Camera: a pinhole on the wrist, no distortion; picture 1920 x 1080 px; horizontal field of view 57.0 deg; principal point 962.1 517.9 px. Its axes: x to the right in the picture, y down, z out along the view. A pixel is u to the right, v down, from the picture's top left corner.
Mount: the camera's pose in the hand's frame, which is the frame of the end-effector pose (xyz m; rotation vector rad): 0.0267 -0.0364 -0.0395 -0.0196 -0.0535 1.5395
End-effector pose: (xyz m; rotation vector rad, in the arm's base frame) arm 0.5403 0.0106 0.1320 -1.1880 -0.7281 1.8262
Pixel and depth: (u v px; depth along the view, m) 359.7 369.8 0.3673
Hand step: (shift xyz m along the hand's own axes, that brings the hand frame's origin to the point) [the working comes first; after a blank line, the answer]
In the camera's frame: -0.1251 -0.0308 0.3673

0.0363 -0.1701 0.3259
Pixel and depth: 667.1 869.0 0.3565
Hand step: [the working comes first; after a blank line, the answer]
In the camera's frame: -0.0595 0.0708 0.3565

-0.0626 -0.1011 0.3119
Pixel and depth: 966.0 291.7 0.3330
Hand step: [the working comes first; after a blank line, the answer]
In the camera's frame: 0.0007 -0.0426 0.3330

0.0536 -0.0440 0.2951
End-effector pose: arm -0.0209 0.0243 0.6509 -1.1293 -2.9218 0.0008
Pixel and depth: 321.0 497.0 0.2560
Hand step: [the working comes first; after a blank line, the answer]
In the camera's frame: -0.0928 -0.0030 0.2560

0.0149 -0.1346 0.2142
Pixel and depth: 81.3 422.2 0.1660
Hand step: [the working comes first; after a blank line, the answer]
In the camera's frame: -0.0827 -0.0090 0.1660

0.0253 -0.1228 0.1248
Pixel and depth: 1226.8 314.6 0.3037
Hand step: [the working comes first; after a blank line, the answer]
In the camera's frame: 0.0455 -0.0349 0.3037

0.0487 0.0016 0.2664
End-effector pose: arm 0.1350 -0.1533 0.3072 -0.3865 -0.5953 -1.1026
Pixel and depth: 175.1 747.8 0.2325
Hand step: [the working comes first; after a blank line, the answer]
In the camera's frame: -0.1035 0.0302 0.2325

-0.0176 -0.1437 0.1890
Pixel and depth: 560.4 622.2 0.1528
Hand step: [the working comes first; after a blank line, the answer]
In the camera's frame: -0.0347 0.0090 0.1528

0.0095 -0.0740 0.1119
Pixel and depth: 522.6 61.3 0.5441
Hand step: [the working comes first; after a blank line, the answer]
In the camera's frame: -0.1352 -0.1405 0.5441

0.1373 -0.1874 0.5074
